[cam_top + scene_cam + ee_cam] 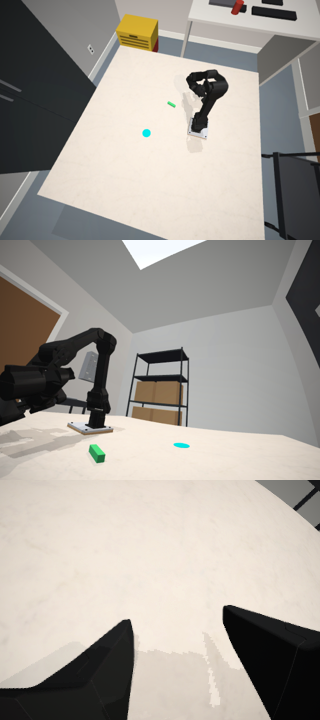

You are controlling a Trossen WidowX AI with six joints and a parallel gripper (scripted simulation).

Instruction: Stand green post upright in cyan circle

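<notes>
Now: the green post 26 cm ahead of my gripper tip, 9 cm to the left of it and 3 cm below it. From my gripper tip the other things lie so: cyan circle (39 cm ahead, 36 cm to the left, 4 cm below).
</notes>
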